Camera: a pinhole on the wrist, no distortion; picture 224 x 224 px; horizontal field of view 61.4 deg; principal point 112.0 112.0 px. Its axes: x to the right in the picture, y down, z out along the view. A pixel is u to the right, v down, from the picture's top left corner.
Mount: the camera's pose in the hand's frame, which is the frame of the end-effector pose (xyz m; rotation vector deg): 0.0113 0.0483 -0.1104 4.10 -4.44 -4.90
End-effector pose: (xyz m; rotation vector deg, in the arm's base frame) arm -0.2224 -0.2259 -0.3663 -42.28 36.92 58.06
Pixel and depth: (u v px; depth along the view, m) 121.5 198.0 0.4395
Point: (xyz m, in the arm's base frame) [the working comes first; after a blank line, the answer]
In the camera's frame: 0.0221 0.2004 0.4395

-0.3666 0.1260 -0.2253
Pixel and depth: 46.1 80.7 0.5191
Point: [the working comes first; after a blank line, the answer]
In the camera's frame: -0.1814 -0.0861 0.5191

-0.2036 -0.0498 0.0437
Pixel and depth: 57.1 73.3 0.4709
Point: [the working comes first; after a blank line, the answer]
In the camera's frame: -0.1371 -0.0966 0.4709

-0.1814 -0.0656 -0.0167
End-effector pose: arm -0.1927 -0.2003 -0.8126 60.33 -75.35 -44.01
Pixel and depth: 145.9 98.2 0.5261
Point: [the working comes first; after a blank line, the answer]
In the camera's frame: 0.0945 -0.0385 0.5261

-0.5907 -0.3384 -0.8451
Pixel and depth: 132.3 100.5 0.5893
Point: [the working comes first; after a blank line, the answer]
In the camera's frame: 0.0634 -0.0359 0.5893

-0.6555 -0.3157 -0.8613
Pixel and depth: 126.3 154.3 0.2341
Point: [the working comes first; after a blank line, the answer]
In the camera's frame: 0.0177 0.0525 0.2341

-0.3260 -0.2048 -0.7378
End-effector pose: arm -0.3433 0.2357 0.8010 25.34 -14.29 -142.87
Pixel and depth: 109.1 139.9 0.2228
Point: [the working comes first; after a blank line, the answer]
In the camera's frame: -0.0034 0.0330 0.2228

-0.3448 0.1952 0.9261
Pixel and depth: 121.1 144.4 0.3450
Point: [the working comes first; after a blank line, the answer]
In the camera's frame: 0.0166 0.0593 0.3450

-0.3917 0.1847 1.0432
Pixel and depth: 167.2 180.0 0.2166
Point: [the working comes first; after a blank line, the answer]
In the camera's frame: 0.0634 0.0781 0.2166

-0.3796 0.1224 0.9208
